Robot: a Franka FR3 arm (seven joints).
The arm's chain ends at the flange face. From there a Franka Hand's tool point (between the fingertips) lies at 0.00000 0.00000 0.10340 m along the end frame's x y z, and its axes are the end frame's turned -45 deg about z.
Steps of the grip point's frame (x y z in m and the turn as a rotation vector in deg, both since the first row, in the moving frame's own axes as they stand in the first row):
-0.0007 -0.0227 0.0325 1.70 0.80 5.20
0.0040 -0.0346 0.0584 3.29 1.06 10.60
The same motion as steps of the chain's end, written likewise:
-0.0155 -0.0123 0.0326 1.77 -0.64 5.20
-0.0193 -0.0215 0.0586 3.08 -1.58 10.60

